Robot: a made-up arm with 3 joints.
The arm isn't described. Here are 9 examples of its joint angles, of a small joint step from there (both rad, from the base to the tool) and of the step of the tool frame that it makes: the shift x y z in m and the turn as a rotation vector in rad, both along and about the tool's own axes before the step.
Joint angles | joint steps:
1: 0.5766 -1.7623 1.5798 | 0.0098 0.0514 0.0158
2: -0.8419 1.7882 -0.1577 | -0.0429 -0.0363 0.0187
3: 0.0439 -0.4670 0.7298 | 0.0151 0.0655 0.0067
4: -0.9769 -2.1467 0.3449 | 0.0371 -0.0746 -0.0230
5: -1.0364 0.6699 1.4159 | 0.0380 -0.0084 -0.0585
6: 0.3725 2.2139 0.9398 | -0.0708 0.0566 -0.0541
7: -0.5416 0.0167 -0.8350 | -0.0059 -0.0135 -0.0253
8: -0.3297 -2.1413 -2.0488 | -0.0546 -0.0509 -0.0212
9: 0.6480 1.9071 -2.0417 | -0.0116 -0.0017 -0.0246
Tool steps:
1: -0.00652 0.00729 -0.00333 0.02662 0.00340 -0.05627
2: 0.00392 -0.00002 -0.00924 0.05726 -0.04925 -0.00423
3: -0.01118 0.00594 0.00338 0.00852 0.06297 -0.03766
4: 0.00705 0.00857 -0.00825 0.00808 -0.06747 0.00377
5: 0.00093 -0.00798 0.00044 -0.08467 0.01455 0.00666
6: -0.00784 -0.01058 0.01120 -0.00778 0.04993 0.00942
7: 0.00091 -0.00204 -0.00021 -0.02756 -0.01016 -0.01204
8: 0.00018 0.00671 -0.00763 -0.08336 -0.00490 -0.05731
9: -0.00097 0.00016 -0.00048 -0.01623 -0.00293 -0.00650
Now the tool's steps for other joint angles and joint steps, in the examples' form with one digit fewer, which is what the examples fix.
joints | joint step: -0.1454 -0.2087 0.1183 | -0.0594 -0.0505 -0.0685
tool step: 0.0095 -0.0137 0.0012 -0.0809 -0.0858 -0.0398
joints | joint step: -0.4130 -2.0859 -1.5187 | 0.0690 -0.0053 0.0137
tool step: -0.0035 0.0039 0.0168 0.0697 0.0391 -0.0005
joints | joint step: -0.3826 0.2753 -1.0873 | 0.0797 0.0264 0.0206
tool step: 0.0072 0.0041 0.0050 0.0174 -0.0335 0.0821
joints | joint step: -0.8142 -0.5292 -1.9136 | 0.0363 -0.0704 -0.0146
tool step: 0.0016 0.0052 0.0067 -0.0142 -0.0089 -0.0651
